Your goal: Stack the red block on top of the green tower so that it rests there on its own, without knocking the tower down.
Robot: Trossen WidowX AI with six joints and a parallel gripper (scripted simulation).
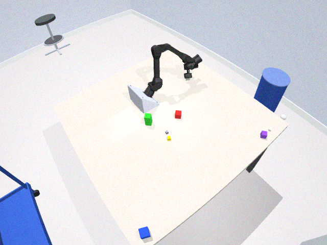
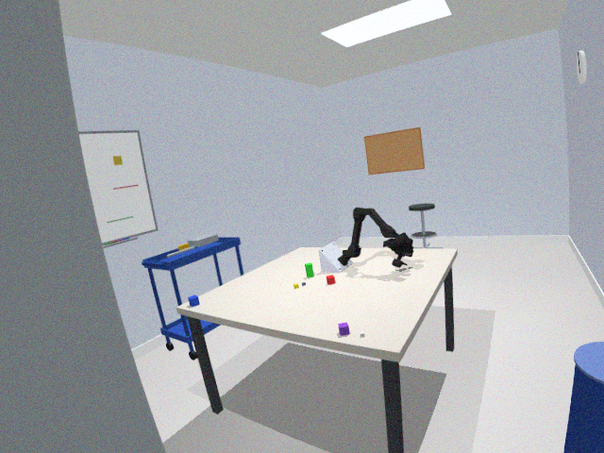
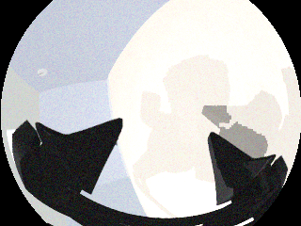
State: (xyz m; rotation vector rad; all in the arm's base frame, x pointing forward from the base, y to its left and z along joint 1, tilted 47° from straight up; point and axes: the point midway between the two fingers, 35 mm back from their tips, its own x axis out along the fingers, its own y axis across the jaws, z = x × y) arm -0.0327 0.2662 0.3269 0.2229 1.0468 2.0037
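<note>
Now: gripper tip 38 cm to the left of the red block, 34 cm short of it and 3 cm above it. Also, from my gripper tip: grey cube 53 cm to the right, 40 cm ahead, 4 cm below; yellow cube 55 cm to the right, 45 cm ahead, 4 cm below; purple cube 84 cm ahead, 5 cm to the right, 3 cm below.
</note>
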